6 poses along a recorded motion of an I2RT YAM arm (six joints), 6.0 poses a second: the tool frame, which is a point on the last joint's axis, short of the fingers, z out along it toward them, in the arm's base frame.
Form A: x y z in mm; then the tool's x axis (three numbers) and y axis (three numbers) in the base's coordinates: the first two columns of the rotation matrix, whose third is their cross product.
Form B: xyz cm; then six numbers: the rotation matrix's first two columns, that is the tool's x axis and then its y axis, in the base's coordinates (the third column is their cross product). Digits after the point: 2 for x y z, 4 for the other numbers.
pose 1, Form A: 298.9, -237.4, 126.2, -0.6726, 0.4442, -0.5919, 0.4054, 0.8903, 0.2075
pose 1, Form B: 29.89, -23.74, 12.62, -0.6726, 0.4442, -0.5919, 0.4054, 0.8903, 0.2075
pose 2, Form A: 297.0, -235.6, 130.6, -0.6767, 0.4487, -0.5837, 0.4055, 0.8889, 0.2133
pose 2, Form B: 29.70, -23.56, 13.06, -0.6767, 0.4487, -0.5837, 0.4055, 0.8889, 0.2133
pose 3, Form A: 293.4, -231.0, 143.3, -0.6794, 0.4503, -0.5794, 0.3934, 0.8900, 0.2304
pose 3, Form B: 29.34, -23.10, 14.33, -0.6794, 0.4503, -0.5794, 0.3934, 0.8900, 0.2304
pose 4, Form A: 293.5, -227.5, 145.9, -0.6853, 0.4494, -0.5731, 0.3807, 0.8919, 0.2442
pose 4, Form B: 29.35, -22.75, 14.59, -0.6853, 0.4494, -0.5731, 0.3807, 0.8919, 0.2442
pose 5, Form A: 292.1, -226.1, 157.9, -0.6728, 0.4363, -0.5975, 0.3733, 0.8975, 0.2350
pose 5, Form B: 29.21, -22.61, 15.79, -0.6728, 0.4363, -0.5975, 0.3733, 0.8975, 0.2350
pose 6, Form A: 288.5, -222.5, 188.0, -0.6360, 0.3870, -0.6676, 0.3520, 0.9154, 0.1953
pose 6, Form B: 28.85, -22.25, 18.80, -0.6360, 0.3870, -0.6676, 0.3520, 0.9154, 0.1953
